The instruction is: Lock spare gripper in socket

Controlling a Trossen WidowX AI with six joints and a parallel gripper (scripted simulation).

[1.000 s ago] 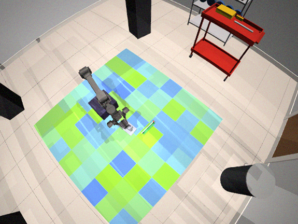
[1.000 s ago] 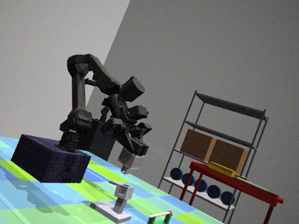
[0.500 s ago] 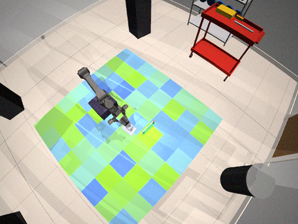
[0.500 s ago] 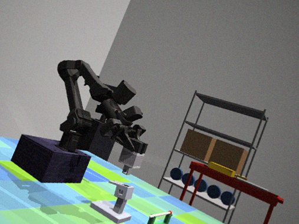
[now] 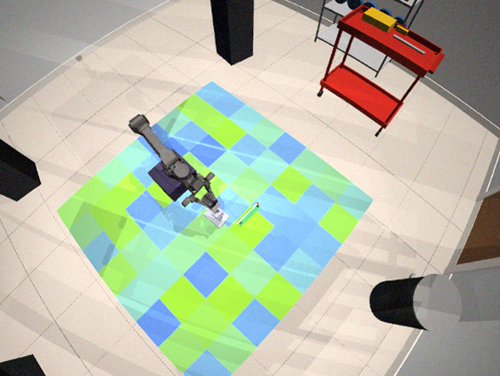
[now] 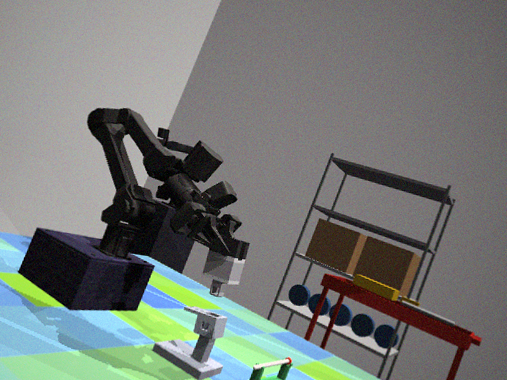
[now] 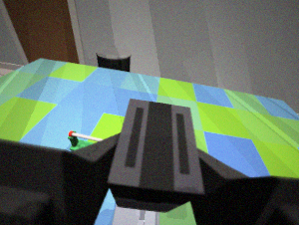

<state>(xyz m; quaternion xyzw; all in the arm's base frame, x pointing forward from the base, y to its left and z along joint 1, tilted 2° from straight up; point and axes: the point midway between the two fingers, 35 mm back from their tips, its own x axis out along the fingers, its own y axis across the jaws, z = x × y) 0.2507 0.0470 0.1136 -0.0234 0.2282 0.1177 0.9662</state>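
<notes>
Now: the green cradle 8 cm ahead of my gripper tip, 14 cm to the left of it and 19 cm below it. The rest, counted from my gripper tip: spare gripper: 1 cm behind, 3 cm below; grey mount: 16 cm below.
</notes>
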